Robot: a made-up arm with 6 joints.
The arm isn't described. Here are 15 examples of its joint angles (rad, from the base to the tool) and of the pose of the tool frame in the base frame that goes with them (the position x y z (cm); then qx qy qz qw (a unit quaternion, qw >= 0)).
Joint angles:
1: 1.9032 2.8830 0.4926 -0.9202 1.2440 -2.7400
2: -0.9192 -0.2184 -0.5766 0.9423 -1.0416 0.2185
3: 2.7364 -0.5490 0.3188 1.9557 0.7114 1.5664
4: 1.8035 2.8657 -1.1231 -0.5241 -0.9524 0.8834
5: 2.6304 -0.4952 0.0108 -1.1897 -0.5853 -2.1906
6: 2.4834 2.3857 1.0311 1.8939 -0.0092 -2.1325
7: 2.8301 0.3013 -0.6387 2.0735 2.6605 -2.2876
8: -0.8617 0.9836 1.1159 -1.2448 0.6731 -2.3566
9: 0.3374 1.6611 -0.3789 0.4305 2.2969 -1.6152
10: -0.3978 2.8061 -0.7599 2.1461 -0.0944 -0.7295
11: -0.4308 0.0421 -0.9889 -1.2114 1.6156 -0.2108
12: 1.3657 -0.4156 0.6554 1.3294 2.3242 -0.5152
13: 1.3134 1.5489 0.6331 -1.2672 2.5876 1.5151
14: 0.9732 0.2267 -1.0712 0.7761 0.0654 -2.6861
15: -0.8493 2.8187 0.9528 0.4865 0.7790 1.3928
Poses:
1: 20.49 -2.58 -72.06 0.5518 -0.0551 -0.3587 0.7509
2: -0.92 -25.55 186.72 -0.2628 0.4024 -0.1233 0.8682
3: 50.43 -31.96 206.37 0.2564 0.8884 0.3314 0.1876
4: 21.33 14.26 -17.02 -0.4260 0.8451 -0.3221 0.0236
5: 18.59 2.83 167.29 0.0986 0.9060 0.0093 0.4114
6: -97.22 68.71 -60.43 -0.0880 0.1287 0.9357 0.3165
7: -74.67 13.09 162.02 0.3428 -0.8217 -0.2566 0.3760
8: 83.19 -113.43 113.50 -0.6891 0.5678 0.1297 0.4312
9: 117.84 13.42 11.50 0.8141 -0.2328 -0.0551 0.5291
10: -2.11 19.21 -59.04 0.6291 0.5718 0.4618 0.2531
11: -6.45 -10.90 142.17 -0.2733 -0.6096 -0.5827 0.4628
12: -2.43 -62.31 215.96 -0.1508 0.5624 -0.3028 0.7545
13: 37.34 120.19 25.55 -0.5810 -0.5888 -0.1386 0.5446
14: 46.73 33.75 145.70 0.3228 0.1674 -0.2910 0.8849
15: 13.61 -44.95 -94.20 -0.2236 0.0505 0.5047 0.8323
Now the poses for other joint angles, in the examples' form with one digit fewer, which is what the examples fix.
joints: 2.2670 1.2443 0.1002 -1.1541 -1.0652 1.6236
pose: -64.8 96.4 54.3 -0.089 -0.404 -0.902 0.125
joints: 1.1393 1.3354 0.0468 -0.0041 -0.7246 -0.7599
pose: 82.6 107.4 50.7 -0.135 0.388 0.228 0.883
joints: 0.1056 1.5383 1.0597 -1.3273 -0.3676 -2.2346
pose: 144.2 8.8 27.2 -0.637 -0.143 0.756 0.042
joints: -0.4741 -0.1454 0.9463 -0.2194 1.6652 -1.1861
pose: -16.8 -24.7 212.6 -0.127 0.846 -0.417 0.307
